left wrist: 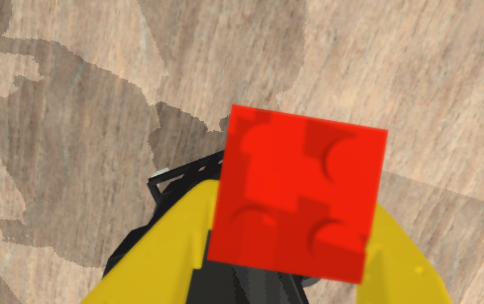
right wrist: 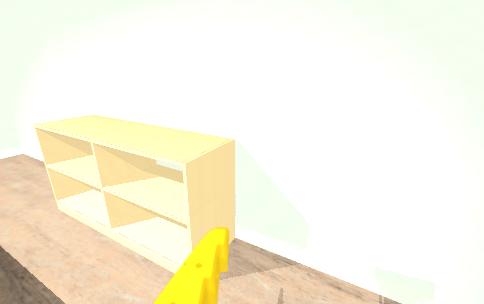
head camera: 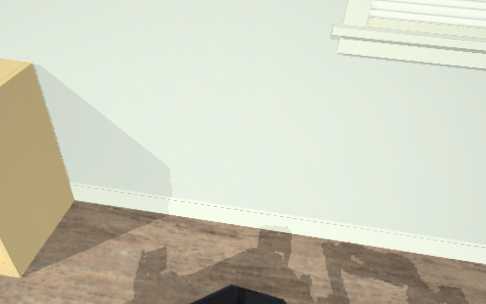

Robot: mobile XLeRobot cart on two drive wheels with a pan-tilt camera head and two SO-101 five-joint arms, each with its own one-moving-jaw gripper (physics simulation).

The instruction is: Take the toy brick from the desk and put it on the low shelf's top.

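Places are measured from the left arm's base along level axes (x ahead, y left, z up), in metres.
Where they show: left hand at its tool point: (left wrist: 220,199); right hand at its tool point: (right wrist: 228,243).
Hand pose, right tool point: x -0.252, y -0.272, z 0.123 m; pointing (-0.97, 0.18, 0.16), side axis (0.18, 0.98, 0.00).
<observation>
After its pixels a point has its place.
A red toy brick (left wrist: 300,155) @(x 0.121, y 0.205, z 0.058 m) with round studs shows large in the left wrist view, high above the wooden floor. My left gripper (left wrist: 295,200) is shut on it, its yellow jaws pressing on the brick's two sides. My right gripper (right wrist: 220,245) is open: one notched yellow jaw shows at the bottom of the right wrist view, empty. The low shelf (head camera: 35,165) @(x -1.199, y -0.213, z -0.474 m) (right wrist: 210,195) @(x -1.131, y -0.267, z -0.376 m) is pale wood. Its side panel stands at the left edge of the head view; in the right wrist view its top and open compartments show at left, beyond the jaw. The desk does not show.
A pale wall (head camera: 250,125) @(x -0.891, y 0.426, z -0.302 m) (right wrist: 350,150) @(x -0.993, y 0.295, z -0.134 m) runs behind the shelf, with a window (head camera: 425,22) @(x -0.630, y 0.751, z 0.080 m) at the head view's upper right. Wooden floor (head camera: 200,237) @(x -0.900, y 0.247, z -0.775 m) (left wrist: 375,60) @(x 0.480, y 0.148, z -0.775 m) lies below, with robot shadows on it. A black robot part (head camera: 237,296) @(x -0.238, y 0.006, z -0.021 m) shows at the head view's bottom edge.
</observation>
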